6 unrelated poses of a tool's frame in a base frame.
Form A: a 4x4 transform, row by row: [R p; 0 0 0 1], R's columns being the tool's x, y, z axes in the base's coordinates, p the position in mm. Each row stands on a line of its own.
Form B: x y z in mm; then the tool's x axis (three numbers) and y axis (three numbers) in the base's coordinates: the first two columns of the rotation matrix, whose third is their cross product. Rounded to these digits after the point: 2 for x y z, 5 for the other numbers. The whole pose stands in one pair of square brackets.
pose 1, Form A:
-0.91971 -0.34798 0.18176 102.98
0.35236 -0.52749 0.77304 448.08
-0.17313 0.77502 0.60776 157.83
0 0 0 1
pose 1, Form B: [102.98 448.08 157.83 -0.91971 0.35236 -0.17313 -0.34798 -0.52749 0.77502]
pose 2, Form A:
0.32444 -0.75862 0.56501 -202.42
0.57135 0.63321 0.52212 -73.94
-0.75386 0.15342 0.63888 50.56
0 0 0 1
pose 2, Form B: [-202.42 -73.94 50.56 0.32444 0.57135 -0.75386 -0.75862 0.63321 0.15342]
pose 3, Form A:
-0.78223 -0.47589 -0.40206 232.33
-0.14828 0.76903 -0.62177 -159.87
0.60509 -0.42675 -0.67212 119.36
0 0 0 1
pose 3, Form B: [232.33 -159.87 119.36 -0.78223 -0.14828 0.60509 -0.47589 0.76903 -0.42675]
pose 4, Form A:
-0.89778 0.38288 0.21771 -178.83
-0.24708 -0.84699 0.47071 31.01
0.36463 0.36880 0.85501 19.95
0 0 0 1
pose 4, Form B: [-178.83 31.01 19.95 -0.89778 -0.24708 0.36463 0.38288 -0.84699 0.36880]
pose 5, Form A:
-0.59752 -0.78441 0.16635 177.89
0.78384 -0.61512 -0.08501 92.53
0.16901 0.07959 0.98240 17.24
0 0 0 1
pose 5, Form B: [177.89 92.53 17.24 -0.59752 0.78384 0.16901 -0.78441 -0.61512 0.07959]
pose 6, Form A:
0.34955 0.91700 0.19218 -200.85
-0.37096 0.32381 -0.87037 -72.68
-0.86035 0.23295 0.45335 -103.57
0 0 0 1
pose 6, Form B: [-200.85 -72.68 -103.57 0.34955 -0.37096 -0.86035 0.91700 0.32381 0.23295]
